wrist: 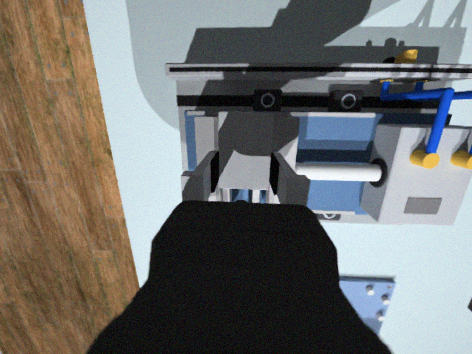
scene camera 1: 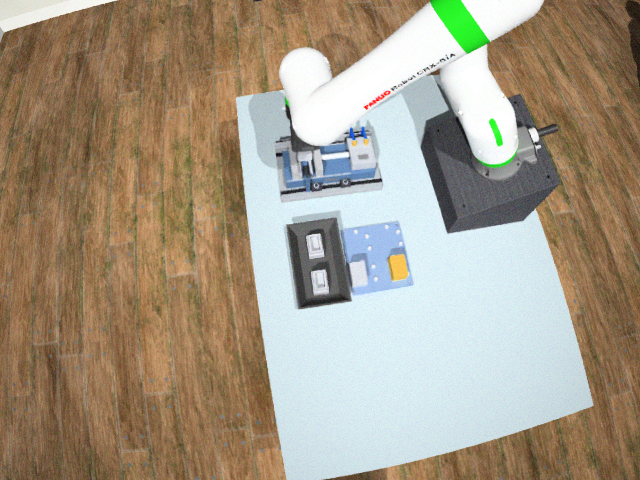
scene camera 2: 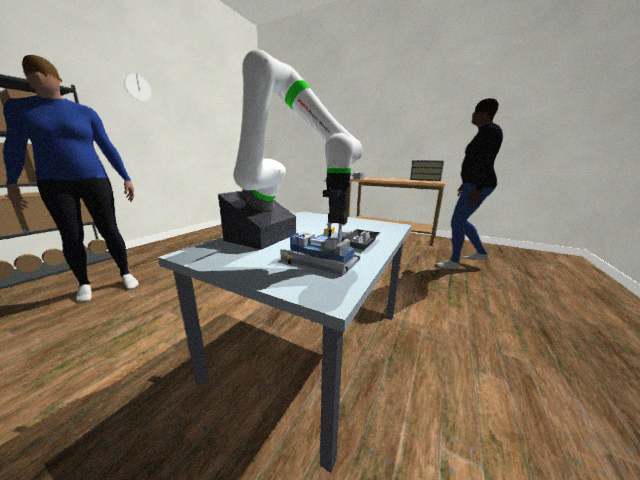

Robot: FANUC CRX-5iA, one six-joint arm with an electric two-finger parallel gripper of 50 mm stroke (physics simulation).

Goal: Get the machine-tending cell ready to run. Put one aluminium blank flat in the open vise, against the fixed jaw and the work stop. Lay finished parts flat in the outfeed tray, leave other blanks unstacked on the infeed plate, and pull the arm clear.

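Frame: origin at the arm's base, x ahead, y left, z up, level; millimetres.
Seen in the pictures: gripper, fingertip midpoint: (wrist: 244,164) (scene camera 1: 304,149) (scene camera 2: 334,238); arm's base at its link origin: (scene camera 1: 497,156) (scene camera 2: 260,204).
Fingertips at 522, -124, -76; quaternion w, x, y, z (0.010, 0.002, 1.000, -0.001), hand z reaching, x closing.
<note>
Offsets run from my fingertips to a thing's top centre, as dx, dy, dz. "spot": to the spot under its first point.
The vise @[-67, +7, -11] (scene camera 1: 336,178) (scene camera 2: 316,251) (wrist: 335,132) stands at the table's far left in scene camera 1. My gripper (wrist: 244,164) points down over its jaw gap and is shut on a grey aluminium blank @[+0, -11, +7] (wrist: 246,162). The blank sits between the two jaws, partly in shadow; its underside and its contact with the fixed jaw and work stop are hidden. Two pale finished parts @[spot: +7, +258, -77] (scene camera 1: 314,245) @[spot: +5, +363, -77] (scene camera 1: 320,282) lie apart in the dark outfeed tray @[spot: +67, +290, -70] (scene camera 1: 293,258). Another grey blank @[-98, +353, -66] (scene camera 1: 358,273) lies unstacked on the blue infeed plate @[-160, +307, -102] (scene camera 1: 382,245) (wrist: 356,295).
An orange block @[-209, +351, -66] (scene camera 1: 398,267) (scene camera 2: 329,230) lies on the infeed plate, among small pins. Blue hoses with orange nozzles @[spot: -140, -10, +0] (wrist: 425,159) rise at the vise's right end in the wrist view. The dark robot base (scene camera 1: 496,196) (scene camera 2: 258,224) stands on the table. Two people stand away from the table.
</note>
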